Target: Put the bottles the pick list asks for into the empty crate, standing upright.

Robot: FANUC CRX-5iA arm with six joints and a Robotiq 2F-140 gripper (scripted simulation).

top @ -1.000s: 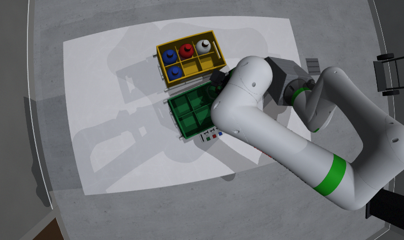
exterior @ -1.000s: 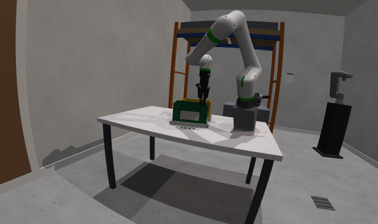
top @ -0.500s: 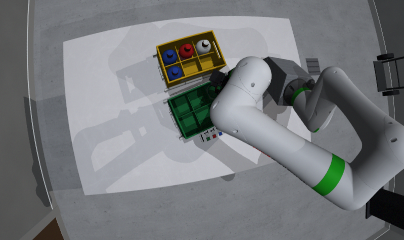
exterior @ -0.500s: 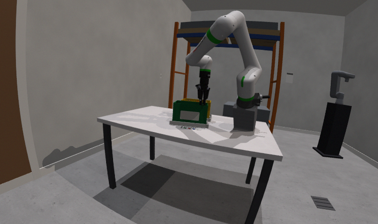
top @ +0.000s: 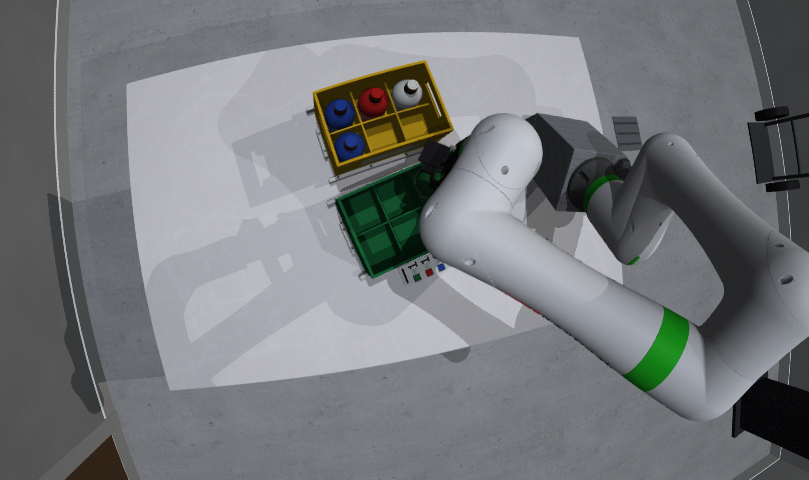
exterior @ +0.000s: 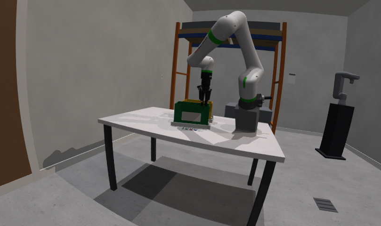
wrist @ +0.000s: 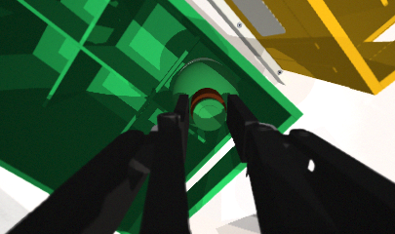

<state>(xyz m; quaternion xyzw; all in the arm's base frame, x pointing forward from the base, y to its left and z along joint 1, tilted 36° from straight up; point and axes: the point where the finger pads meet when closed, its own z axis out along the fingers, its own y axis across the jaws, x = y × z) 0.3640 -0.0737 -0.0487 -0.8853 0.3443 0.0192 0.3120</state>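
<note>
My gripper is now 220 mm to the left of the red bottle, 90 mm short of it and 80 mm above it. Round my hand: yellow crate (180 mm to the right, 90 mm below, 90 mm ahead); green crate (90 mm below, 80 mm ahead, 60 mm to the left); green-label bottle (80 mm below).
</note>
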